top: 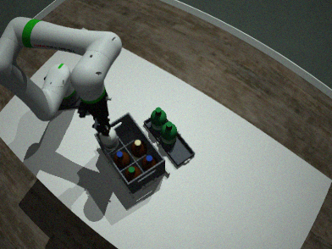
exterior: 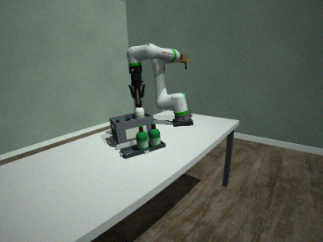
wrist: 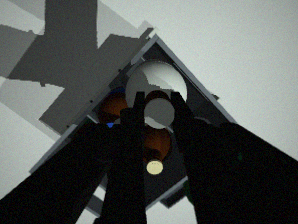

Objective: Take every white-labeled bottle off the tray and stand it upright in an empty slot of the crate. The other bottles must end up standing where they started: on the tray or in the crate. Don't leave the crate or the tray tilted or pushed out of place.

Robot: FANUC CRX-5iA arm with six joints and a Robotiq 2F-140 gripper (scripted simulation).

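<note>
Now: hand 8 cm above the white-labeled bottle. The rest, counted from my hand: dark tray 25 cm below, 19 cm to the left, 18 cm ahead; then dark crate 18 cm below, 10 cm ahead, 1 cm to the left.
</note>
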